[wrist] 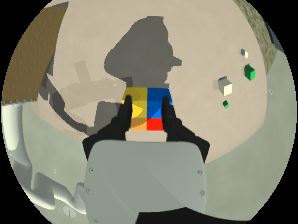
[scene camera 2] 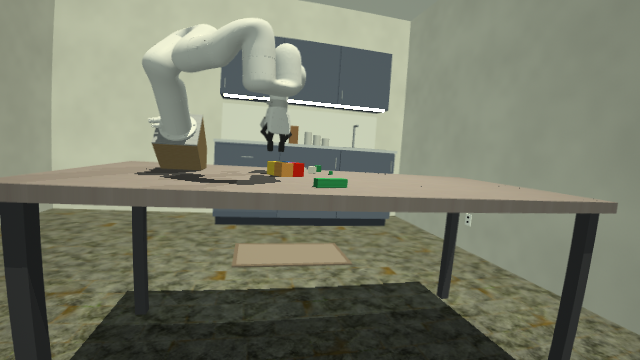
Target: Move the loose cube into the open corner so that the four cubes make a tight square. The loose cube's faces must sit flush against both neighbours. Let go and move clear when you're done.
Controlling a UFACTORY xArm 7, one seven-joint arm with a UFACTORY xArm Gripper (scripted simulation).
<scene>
gripper: wrist; scene camera 2
same spot on gripper: (scene camera 2: pixel 269 137) = (wrist: pixel 110 137)
</scene>
